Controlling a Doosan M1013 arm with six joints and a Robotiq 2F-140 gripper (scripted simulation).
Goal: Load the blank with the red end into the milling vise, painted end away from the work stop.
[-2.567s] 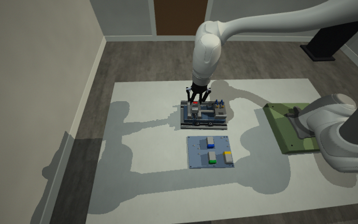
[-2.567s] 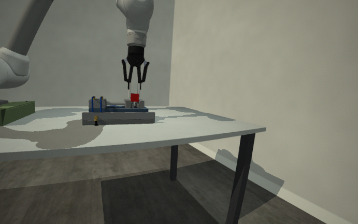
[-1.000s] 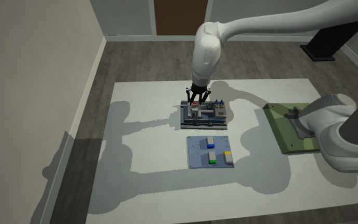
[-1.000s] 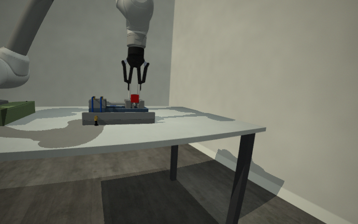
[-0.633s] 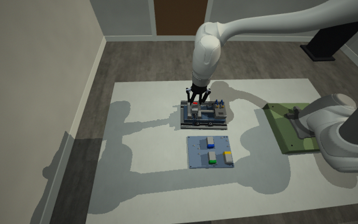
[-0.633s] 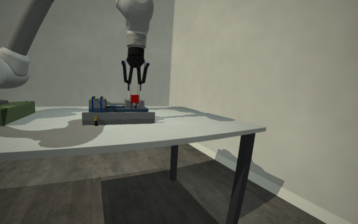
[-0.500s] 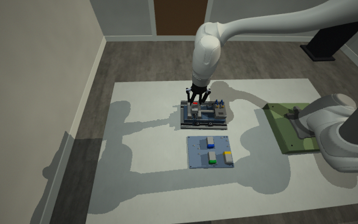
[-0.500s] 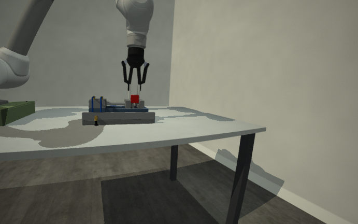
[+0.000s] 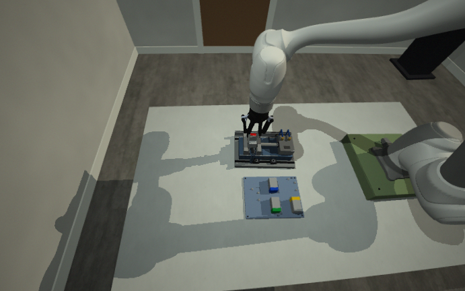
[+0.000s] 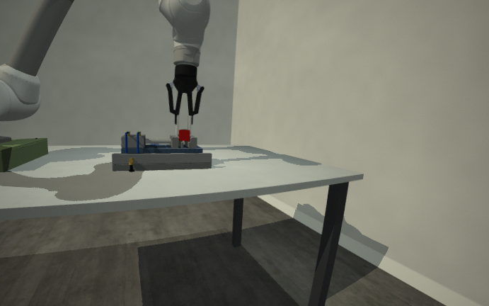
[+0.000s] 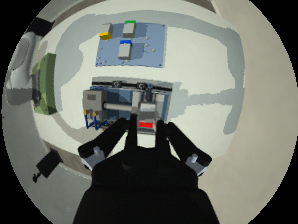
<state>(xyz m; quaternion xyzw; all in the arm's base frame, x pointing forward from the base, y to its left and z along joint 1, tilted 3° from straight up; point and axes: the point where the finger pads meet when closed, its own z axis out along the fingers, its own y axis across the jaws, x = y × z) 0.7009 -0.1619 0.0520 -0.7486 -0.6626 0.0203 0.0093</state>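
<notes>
My hand is 30 mm above the red-ended blank. Round my hand: blue-ended blank (70 mm behind, 200 mm to the left, 110 mm below); hose block (160 mm behind, 20 mm to the left, 60 mm below); vise (70 mm behind, 10 mm to the left, 100 mm below).
</notes>
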